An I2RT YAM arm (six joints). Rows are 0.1 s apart.
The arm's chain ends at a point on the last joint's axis. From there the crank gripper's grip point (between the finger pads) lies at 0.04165 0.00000 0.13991 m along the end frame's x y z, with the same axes.
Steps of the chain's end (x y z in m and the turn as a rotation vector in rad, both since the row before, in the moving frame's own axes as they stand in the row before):
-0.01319, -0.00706, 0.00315, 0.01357, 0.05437, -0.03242
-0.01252, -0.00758, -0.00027, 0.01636, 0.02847, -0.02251
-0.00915, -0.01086, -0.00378, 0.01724, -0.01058, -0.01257
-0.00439, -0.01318, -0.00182, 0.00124, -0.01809, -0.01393
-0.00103, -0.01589, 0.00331, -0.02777, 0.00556, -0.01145
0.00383, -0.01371, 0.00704, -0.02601, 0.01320, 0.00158
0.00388, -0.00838, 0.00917, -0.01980, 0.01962, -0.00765
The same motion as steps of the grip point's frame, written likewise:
-0.00570, -0.01041, 0.00066, 0.01357, 0.05437, -0.03242
-0.00859, -0.01084, -0.00154, 0.01636, 0.02847, -0.02251
-0.01065, -0.01379, -0.00337, 0.01724, -0.01058, -0.01257
-0.00693, -0.01392, -0.00109, 0.00124, -0.01809, -0.01393
-0.00023, -0.01249, 0.00303, -0.02777, 0.00556, -0.01145
0.00567, -0.01001, 0.00643, -0.02601, 0.01320, 0.00158
0.00663, -0.00595, 0.00830, -0.01980, 0.01962, -0.00765

